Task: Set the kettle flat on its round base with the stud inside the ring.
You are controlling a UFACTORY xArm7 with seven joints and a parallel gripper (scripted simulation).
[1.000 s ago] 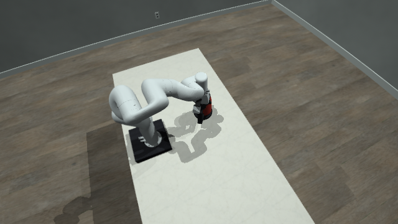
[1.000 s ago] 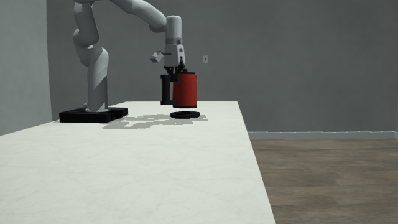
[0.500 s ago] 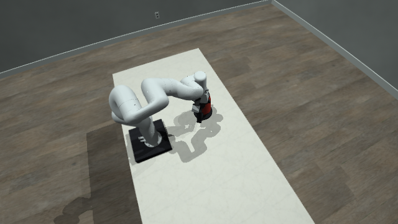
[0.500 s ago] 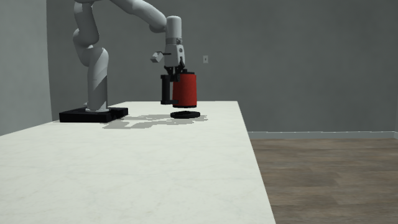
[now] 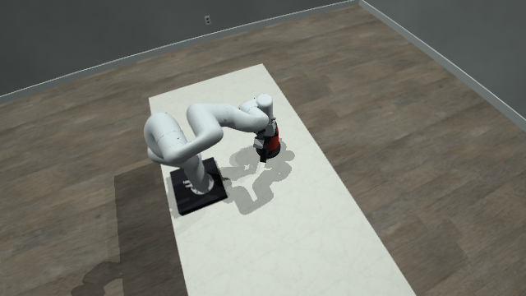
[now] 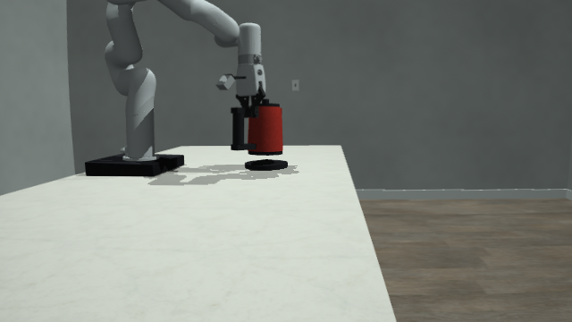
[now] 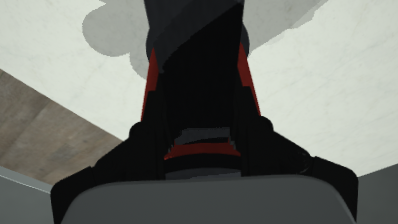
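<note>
My gripper is now 5 cm above the red kettle, 3 cm to the right of it and 1 cm short of it. Round my hand: round black base 18 cm below, 6 cm to the left, 3 cm ahead.
</note>
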